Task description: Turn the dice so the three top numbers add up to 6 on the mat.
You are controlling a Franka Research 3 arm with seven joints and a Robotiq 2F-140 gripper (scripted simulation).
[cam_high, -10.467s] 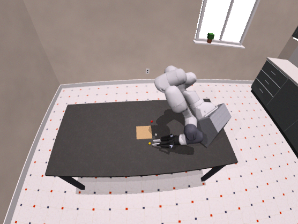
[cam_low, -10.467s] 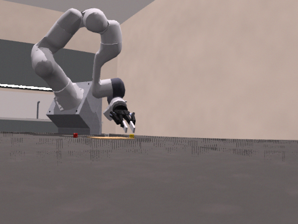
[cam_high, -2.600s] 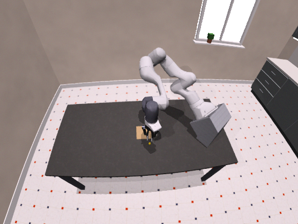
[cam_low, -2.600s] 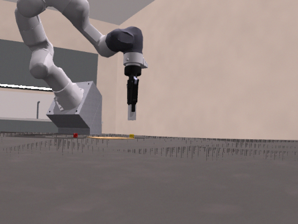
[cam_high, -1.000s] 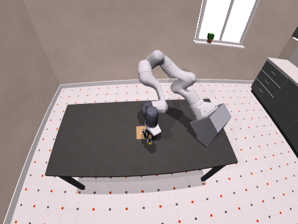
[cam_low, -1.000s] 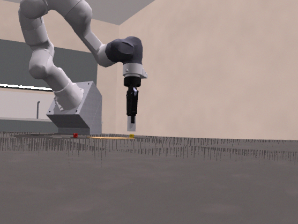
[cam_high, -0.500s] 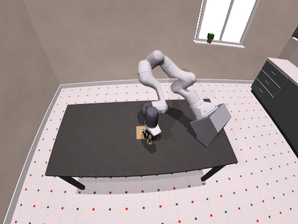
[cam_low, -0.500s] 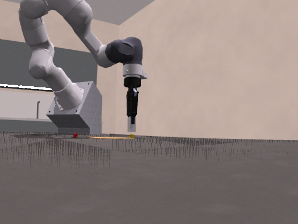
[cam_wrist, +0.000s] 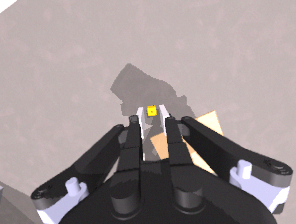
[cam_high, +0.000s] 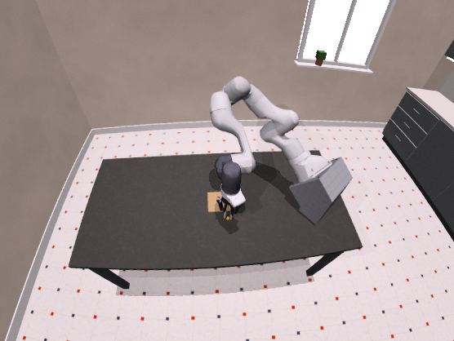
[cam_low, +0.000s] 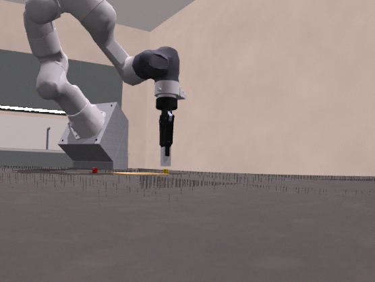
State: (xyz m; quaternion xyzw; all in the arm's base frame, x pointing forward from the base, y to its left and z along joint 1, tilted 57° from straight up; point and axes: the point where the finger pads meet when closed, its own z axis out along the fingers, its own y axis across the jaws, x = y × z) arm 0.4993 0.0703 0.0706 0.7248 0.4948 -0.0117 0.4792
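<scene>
The yellow die is 5 cm below my hand. From my hand the other things lie so: tan mat (13 cm to the right, 6 cm below); red die (22 cm to the right, 11 cm behind, 5 cm below); white die (9 cm behind, 6 cm to the right, 5 cm below).
</scene>
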